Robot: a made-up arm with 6 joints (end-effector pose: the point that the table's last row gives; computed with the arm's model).
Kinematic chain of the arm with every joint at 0, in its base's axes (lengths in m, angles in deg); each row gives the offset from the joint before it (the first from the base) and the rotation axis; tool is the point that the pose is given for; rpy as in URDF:
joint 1: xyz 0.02 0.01 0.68 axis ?
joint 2: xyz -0.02 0.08 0 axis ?
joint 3: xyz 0 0.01 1.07 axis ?
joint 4: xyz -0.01 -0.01 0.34 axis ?
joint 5: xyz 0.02 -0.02 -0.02 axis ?
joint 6: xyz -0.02 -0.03 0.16 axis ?
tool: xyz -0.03 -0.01 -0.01 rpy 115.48 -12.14 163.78
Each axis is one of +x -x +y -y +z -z.
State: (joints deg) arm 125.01 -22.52 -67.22 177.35 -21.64 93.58
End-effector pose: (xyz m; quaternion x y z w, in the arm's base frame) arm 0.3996 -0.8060 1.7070 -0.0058 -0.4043 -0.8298 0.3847
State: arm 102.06 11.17 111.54 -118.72 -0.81 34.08
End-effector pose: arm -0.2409 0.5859 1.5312 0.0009 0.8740 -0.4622 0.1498
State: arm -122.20 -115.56 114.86 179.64 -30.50 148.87
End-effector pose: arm 0.6438 0.7442 0.6735 0.9083 -0.0844 0.2517 0.3232
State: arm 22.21 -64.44 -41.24 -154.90 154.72 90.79
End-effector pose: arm -1.0709 -0.3134 0.9676 0.6903 0.6078 -0.3791 0.1016
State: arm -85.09 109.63 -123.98 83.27 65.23 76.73
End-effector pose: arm 0.3211 -0.9424 0.7284 0.0055 -0.5251 -0.4998 0.6888
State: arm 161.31 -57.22 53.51 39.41 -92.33 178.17
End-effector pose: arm 1.0020 -0.2859 1.5774 -0.4052 -0.6284 -0.1205 0.6530
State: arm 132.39 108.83 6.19 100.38 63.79 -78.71
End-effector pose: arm -1.0714 0.8784 0.1694 0.4762 -0.2332 0.7814 0.3291
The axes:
joint 1: +z
joint 2: +y
joint 3: +y
joint 4: +z
joint 5: +y
joint 6: +z

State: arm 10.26 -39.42 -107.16 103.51 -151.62 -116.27
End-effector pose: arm -0.7886 -0.0877 1.3652 0.7499 -0.2500 -0.4194 0.4463
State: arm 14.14 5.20 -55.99 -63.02 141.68 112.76
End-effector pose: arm -0.0591 -0.0652 1.8540 0.4341 0.1538 -0.7676 0.4458
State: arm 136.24 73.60 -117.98 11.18 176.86 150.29
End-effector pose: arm -0.6499 0.6125 1.1158 -0.2192 0.2251 0.3080 0.8980
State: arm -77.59 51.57 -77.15 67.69 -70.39 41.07
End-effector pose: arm 0.0957 -0.6724 1.6532 -0.4011 0.8573 0.1050 0.3050
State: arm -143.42 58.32 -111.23 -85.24 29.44 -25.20
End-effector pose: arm -0.3488 -0.2978 1.4874 0.3082 -0.5410 -0.0610 0.7802
